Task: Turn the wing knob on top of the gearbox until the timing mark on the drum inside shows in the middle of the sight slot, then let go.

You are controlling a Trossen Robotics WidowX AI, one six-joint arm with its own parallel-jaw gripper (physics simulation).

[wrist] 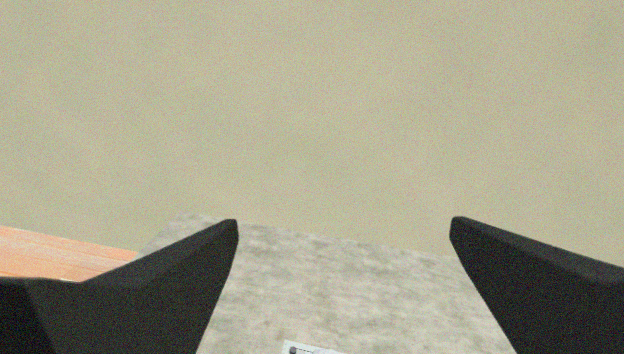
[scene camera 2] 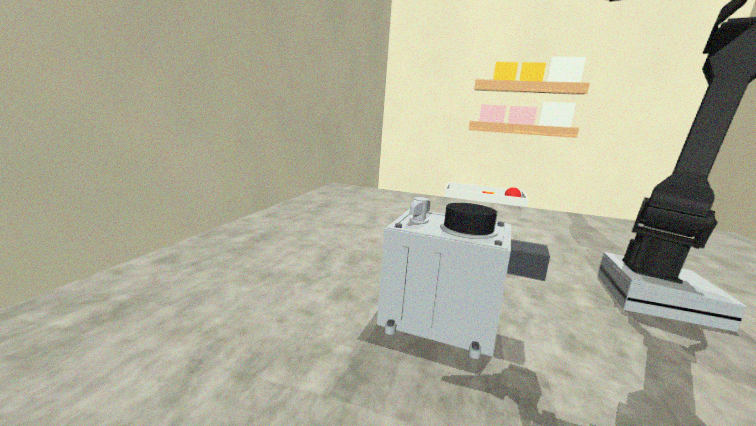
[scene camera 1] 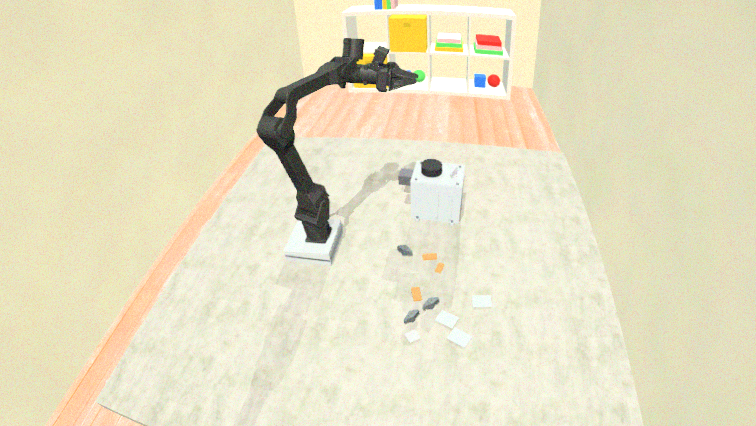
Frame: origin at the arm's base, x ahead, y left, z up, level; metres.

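Seen in the pictures: gripper, fingertip midpoint: (wrist: 343,228) (scene camera 1: 417,78); arm's base at its link origin: (scene camera 2: 650,271) (scene camera 1: 318,235).
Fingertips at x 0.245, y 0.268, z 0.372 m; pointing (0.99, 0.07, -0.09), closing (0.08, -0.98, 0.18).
Note:
Offsets run from my fingertips to a thing's top centre. "spot": to the spot under its first point. Level surfaces: height alone.
The light grey gearbox {0.044 m ahead, 0.039 m right, 0.248 m down} (scene camera 1: 437,198) (scene camera 2: 449,296) stands upright on the mat; one corner of its top shows at the bottom edge of the wrist view (wrist: 320,351). The grey wing knob {0.111 m ahead, 0.041 m right, 0.248 m down} (scene camera 1: 454,171) (scene camera 2: 419,210) stands upright on its top, beside a round black cap {spot: 0.045 m ahead, 0.055 m right, 0.255 m down} (scene camera 1: 431,167) (scene camera 2: 469,218). Thin vertical lines show on the gearbox side in scene camera 2. No timing mark can be made out, nor which opening is the sight slot. My gripper (scene camera 1: 416,78) (wrist: 343,228) is open and empty, high above and clear of the gearbox, pointing roughly level.
A dark block {spot: 0.032 m back, 0.057 m right, 0.294 m down} (scene camera 1: 405,176) (scene camera 2: 529,260) sticks out from the gearbox side. Orange pieces {0.070 m ahead, 0.255 m right, 0.413 m down} (scene camera 1: 429,256), dark pieces {0.002 m back, 0.253 m right, 0.392 m down} (scene camera 1: 404,250) and white tiles {0.179 m ahead, 0.507 m right, 0.417 m down} (scene camera 1: 459,337) lie on the mat {0.420 m down} (scene camera 1: 211,338). A white tray (scene camera 2: 486,198) is behind the gearbox. The arm's base (scene camera 1: 309,251) (scene camera 2: 682,304) stands apart from it.

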